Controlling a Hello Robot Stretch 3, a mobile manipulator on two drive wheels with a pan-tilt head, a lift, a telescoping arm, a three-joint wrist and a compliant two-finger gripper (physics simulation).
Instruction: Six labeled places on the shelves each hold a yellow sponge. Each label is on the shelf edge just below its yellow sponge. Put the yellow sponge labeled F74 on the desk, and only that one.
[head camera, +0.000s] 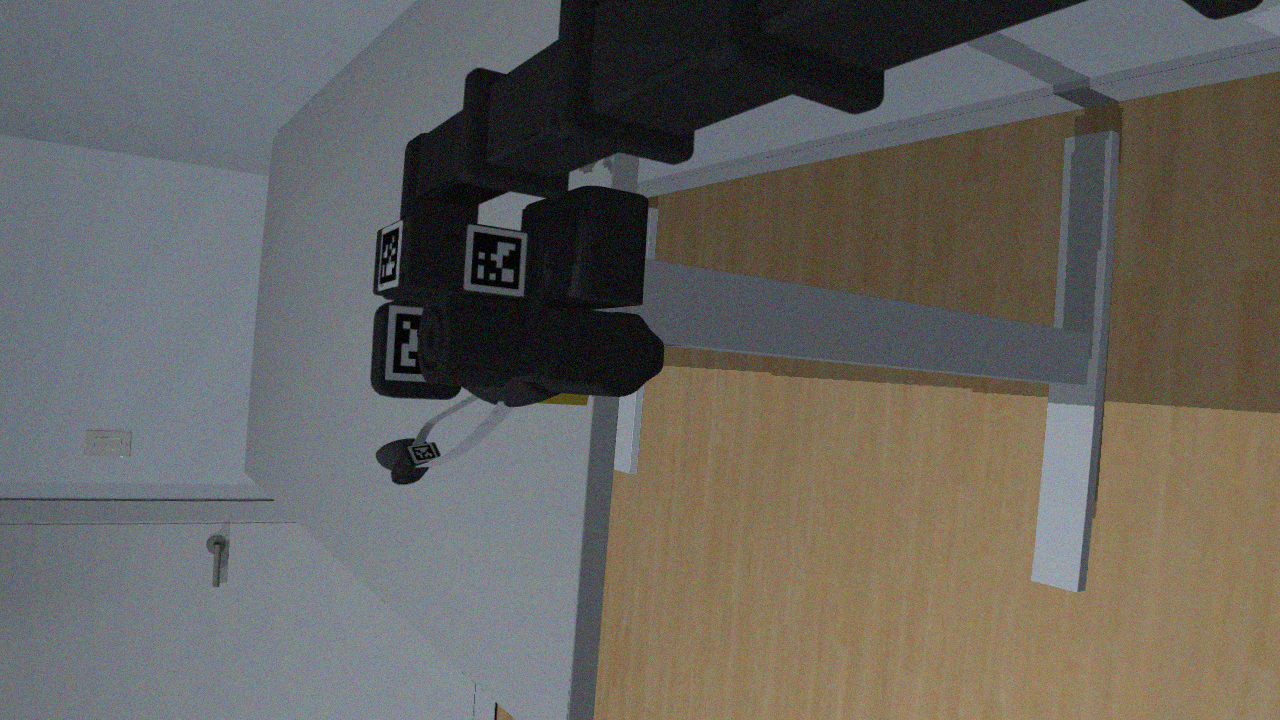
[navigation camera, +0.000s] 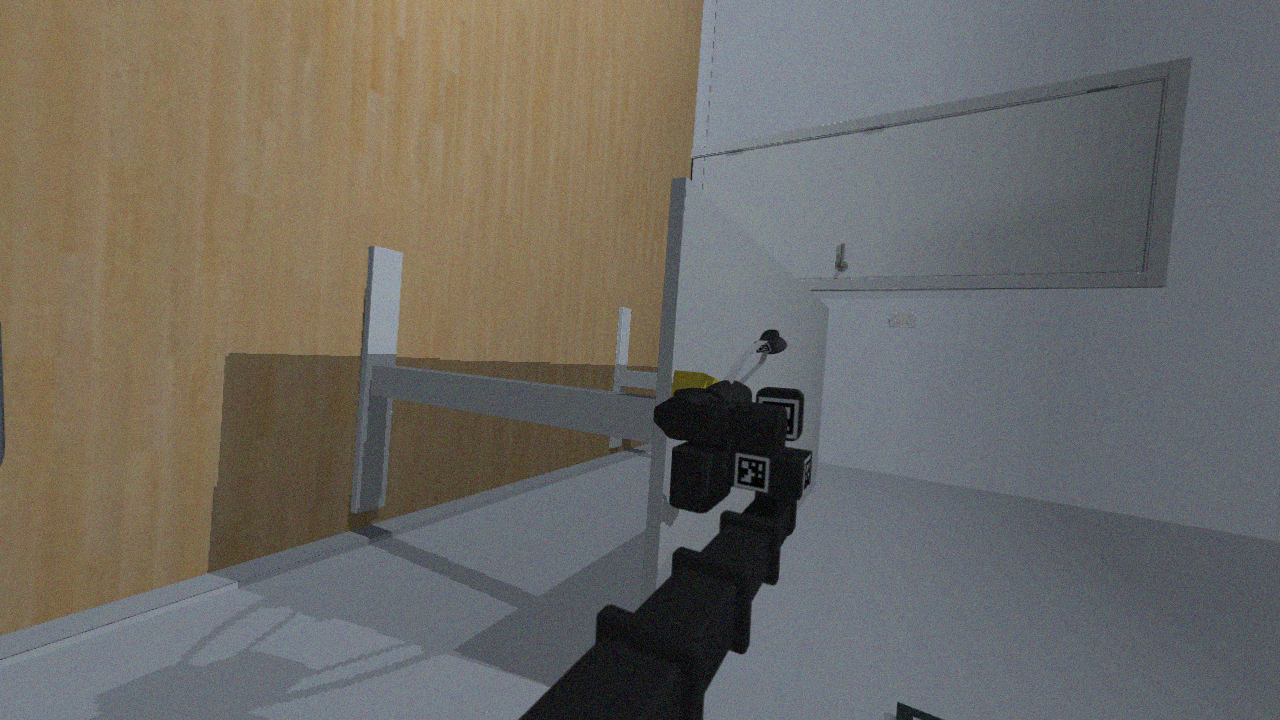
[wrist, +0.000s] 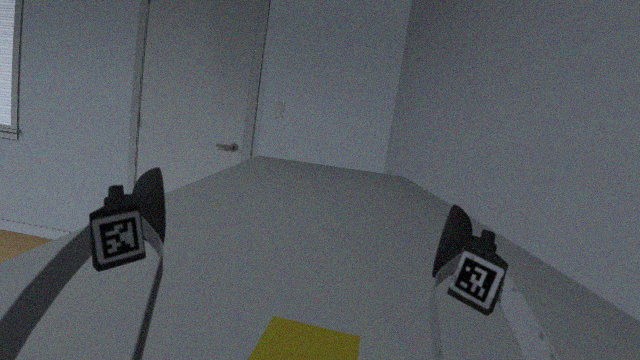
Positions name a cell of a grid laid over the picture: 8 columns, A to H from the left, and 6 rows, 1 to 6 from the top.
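You'd see the gripper (head camera: C3), (navigation camera: E4), (wrist: D4) here, and there's a grey desk too (head camera: D5), (navigation camera: E3), (wrist: E5).
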